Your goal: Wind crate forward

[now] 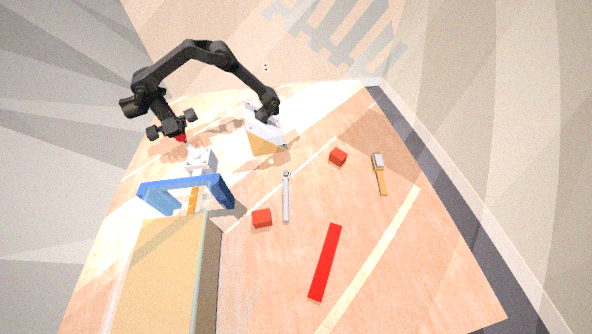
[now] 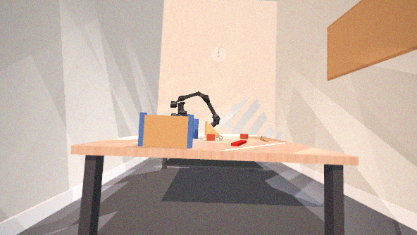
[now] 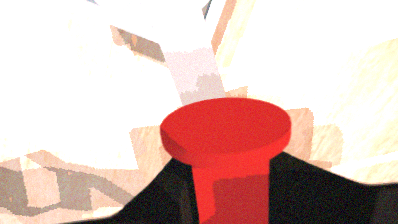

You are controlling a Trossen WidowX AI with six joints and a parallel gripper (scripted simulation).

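Now: gripper tip 30 mm short of the grey crank arm, 20 mm to the right of it and 10 mm above it. Also, from my gripper tip: blue steel frame (240 mm ahead, 50 mm to the left, 10 mm below); grey winch (80 mm below, 70 mm ahead, 50 mm to the left); red grip (20 mm above).
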